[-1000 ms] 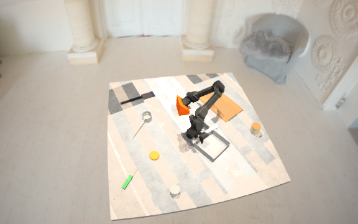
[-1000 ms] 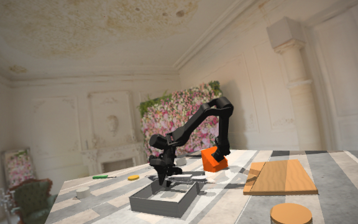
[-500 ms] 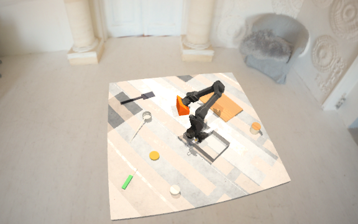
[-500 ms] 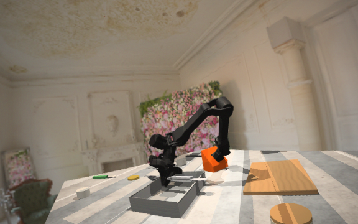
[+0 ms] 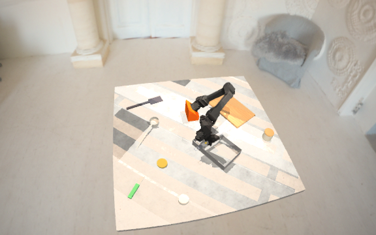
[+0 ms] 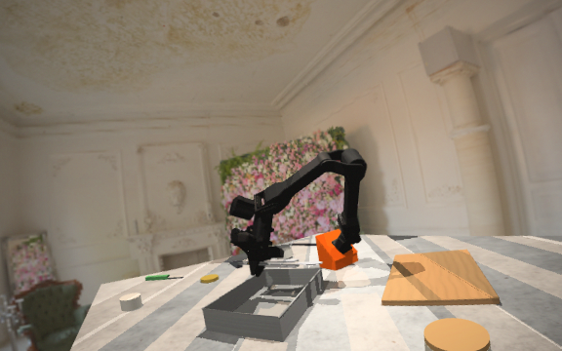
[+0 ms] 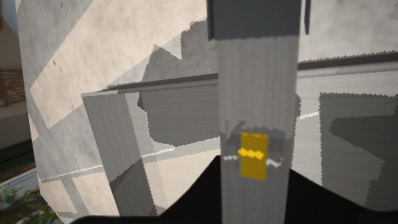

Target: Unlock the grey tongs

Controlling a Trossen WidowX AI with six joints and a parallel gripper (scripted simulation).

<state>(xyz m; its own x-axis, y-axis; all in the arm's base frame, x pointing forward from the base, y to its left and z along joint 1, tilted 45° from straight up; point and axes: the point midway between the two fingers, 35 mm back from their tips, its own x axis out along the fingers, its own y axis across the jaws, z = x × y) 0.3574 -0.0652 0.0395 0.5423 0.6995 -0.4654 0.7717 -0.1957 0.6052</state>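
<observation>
Now: gripper tip 30 mm to the left of the yellow lock piece, 30 mm below it and 10 mm past it. Round my gripper tip: grey roasting tin: 60 mm to the left, 50 mm below; then yellow disc: 340 mm to the right, 70 mm below, 10 mm ahead; then white disc: 300 mm ahead, 280 mm to the right, 60 mm below.
</observation>
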